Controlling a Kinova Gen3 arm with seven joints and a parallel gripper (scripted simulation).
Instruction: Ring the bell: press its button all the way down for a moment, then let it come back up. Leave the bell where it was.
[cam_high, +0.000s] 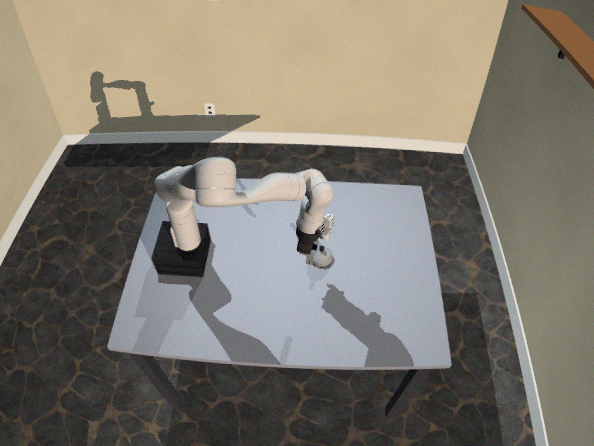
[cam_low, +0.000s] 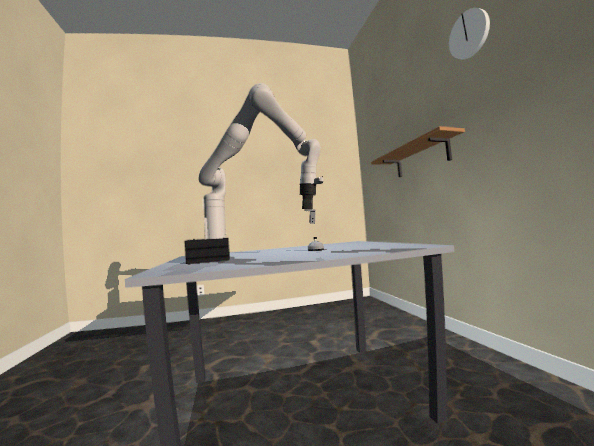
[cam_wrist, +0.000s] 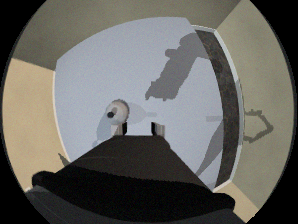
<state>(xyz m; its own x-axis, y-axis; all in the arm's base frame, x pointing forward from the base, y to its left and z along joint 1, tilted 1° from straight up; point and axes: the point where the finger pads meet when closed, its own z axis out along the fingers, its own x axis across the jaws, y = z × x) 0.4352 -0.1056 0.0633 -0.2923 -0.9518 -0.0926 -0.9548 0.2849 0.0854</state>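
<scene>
Right now the bell button is 40 mm ahead of my hand, 90 mm to the left of it and 100 mm below it. From my hand the other things lie so: silver dome bell 40 mm ahead, 90 mm to the left, 110 mm below.
</scene>
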